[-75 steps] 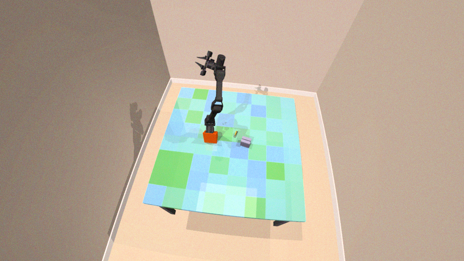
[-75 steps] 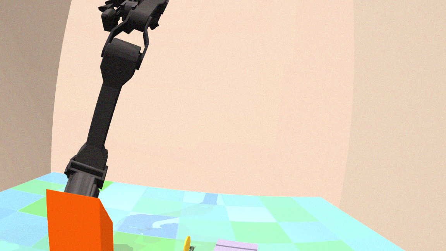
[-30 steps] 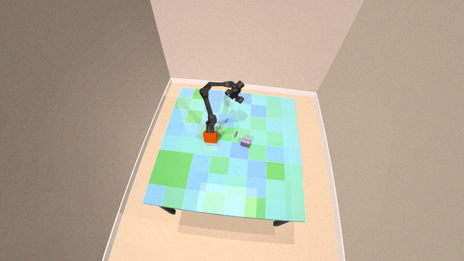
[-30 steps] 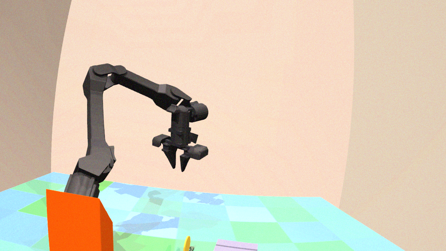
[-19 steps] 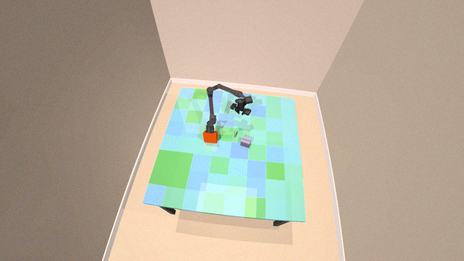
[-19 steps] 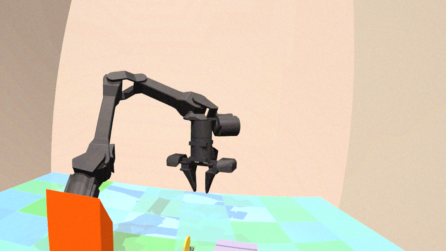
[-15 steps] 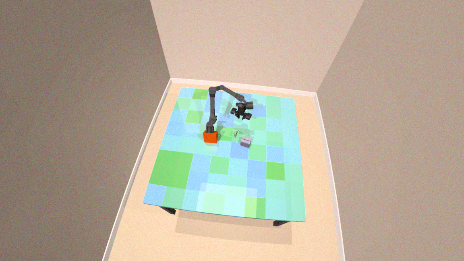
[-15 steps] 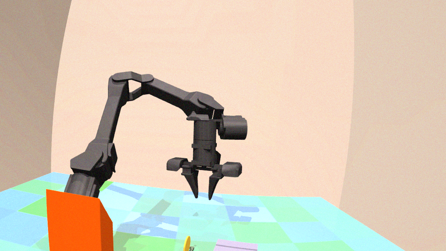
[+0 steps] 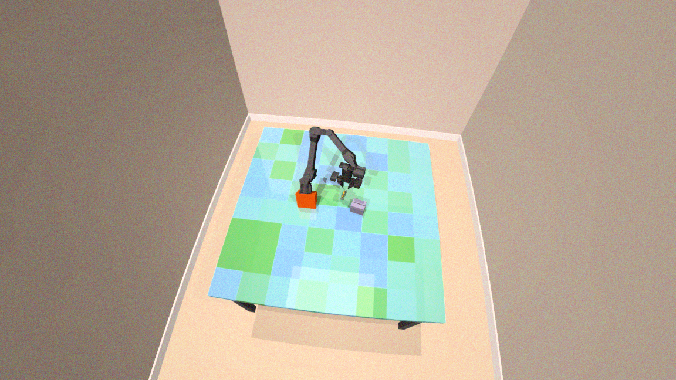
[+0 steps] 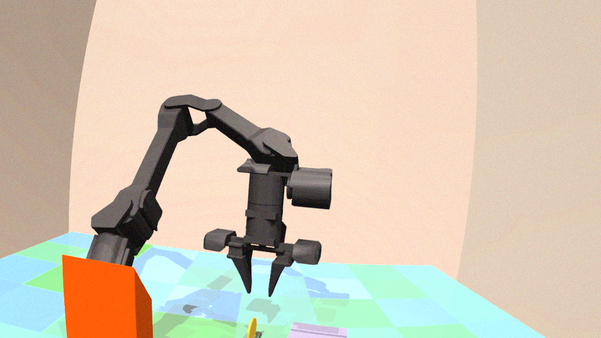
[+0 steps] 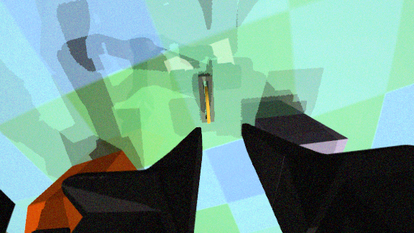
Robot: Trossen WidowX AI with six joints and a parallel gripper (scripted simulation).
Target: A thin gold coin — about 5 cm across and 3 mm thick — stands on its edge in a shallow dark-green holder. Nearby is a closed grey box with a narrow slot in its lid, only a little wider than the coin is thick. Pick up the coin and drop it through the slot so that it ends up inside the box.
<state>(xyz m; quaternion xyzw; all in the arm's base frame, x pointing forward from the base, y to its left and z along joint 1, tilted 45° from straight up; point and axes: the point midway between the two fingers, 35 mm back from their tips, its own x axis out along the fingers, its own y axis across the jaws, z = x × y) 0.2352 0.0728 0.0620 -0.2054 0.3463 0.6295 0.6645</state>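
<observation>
The gold coin lies 1 cm behind my gripper tip and 7 cm below it.
</observation>
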